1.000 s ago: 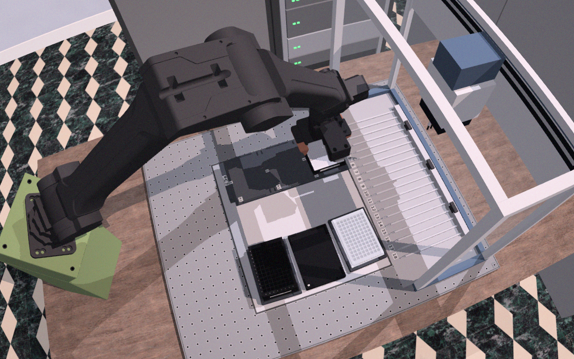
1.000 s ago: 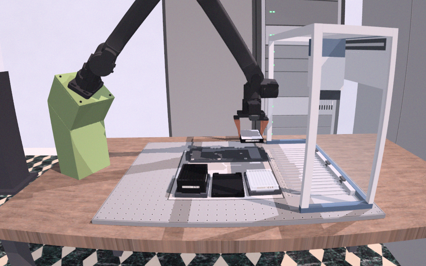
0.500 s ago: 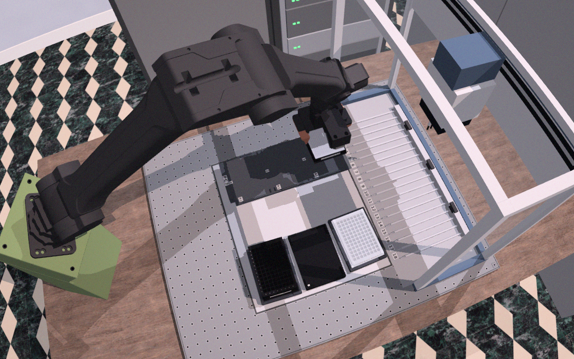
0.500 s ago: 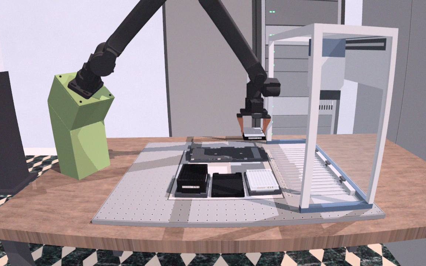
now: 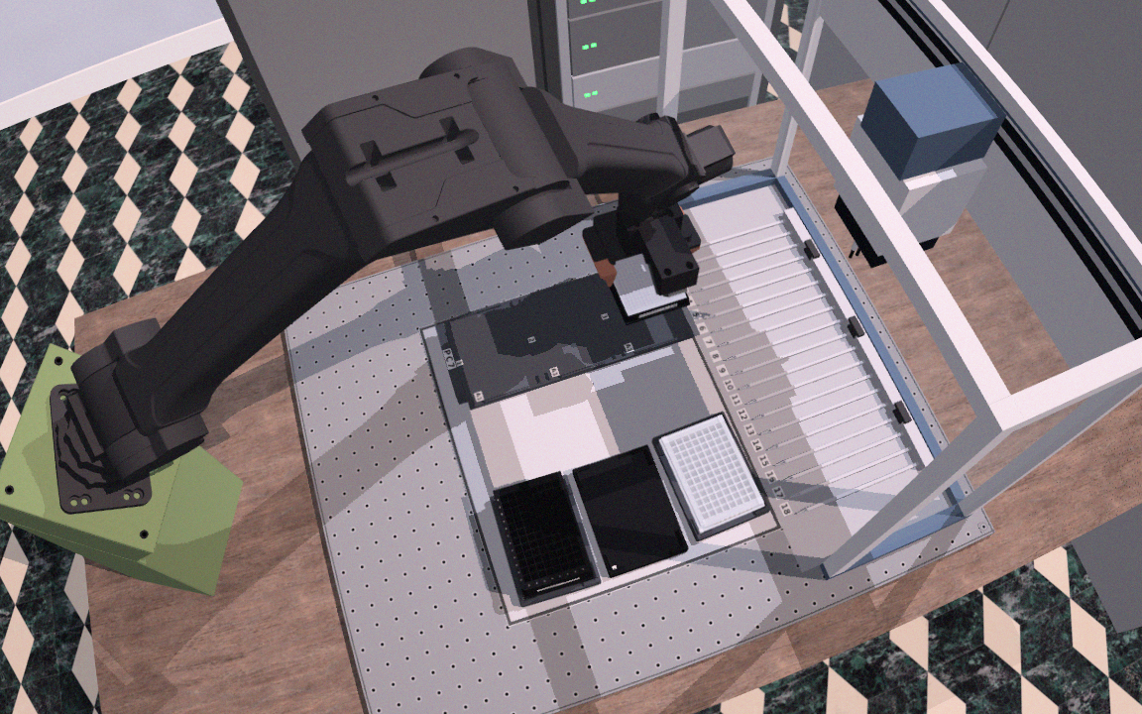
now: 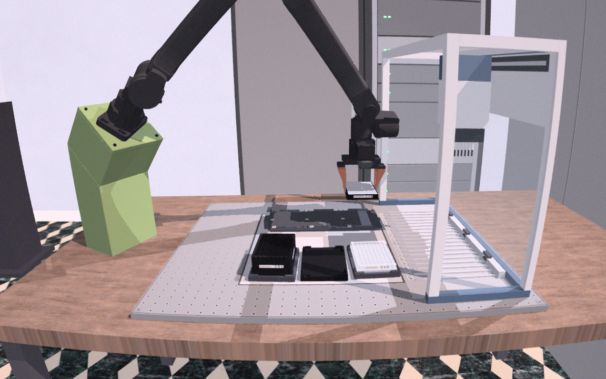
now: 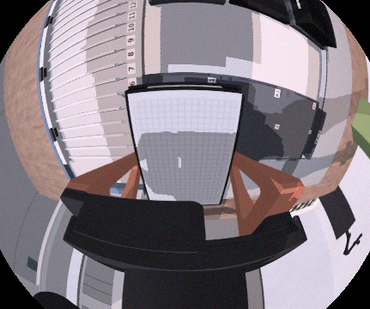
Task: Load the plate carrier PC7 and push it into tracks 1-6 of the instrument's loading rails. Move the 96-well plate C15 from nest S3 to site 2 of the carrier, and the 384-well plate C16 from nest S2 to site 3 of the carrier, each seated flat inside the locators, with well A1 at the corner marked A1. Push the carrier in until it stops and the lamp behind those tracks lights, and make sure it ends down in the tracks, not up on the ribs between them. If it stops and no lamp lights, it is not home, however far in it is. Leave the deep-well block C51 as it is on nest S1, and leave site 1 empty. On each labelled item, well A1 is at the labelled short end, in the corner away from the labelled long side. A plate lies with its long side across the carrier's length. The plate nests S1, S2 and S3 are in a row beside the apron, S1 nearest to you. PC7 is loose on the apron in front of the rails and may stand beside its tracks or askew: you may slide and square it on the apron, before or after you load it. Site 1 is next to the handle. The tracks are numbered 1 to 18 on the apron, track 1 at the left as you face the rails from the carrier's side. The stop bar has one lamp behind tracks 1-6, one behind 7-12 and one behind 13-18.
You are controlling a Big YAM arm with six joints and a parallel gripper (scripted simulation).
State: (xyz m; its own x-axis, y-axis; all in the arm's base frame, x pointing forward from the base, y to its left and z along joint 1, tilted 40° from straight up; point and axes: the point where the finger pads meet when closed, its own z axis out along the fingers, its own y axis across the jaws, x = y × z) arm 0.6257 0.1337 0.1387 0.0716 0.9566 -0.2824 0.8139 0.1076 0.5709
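Now: the white 96-well plate C15 250 mm to the right of my hand, 80 mm below it and 20 mm behind it. Round my hand: nest S2 (250 mm to the right, 130 mm behind, 90 mm below); dark carrier PC7 (100 mm behind, 80 mm below, 10 mm to the left); nest S3 (250 mm to the right, 90 mm below, 20 mm behind).
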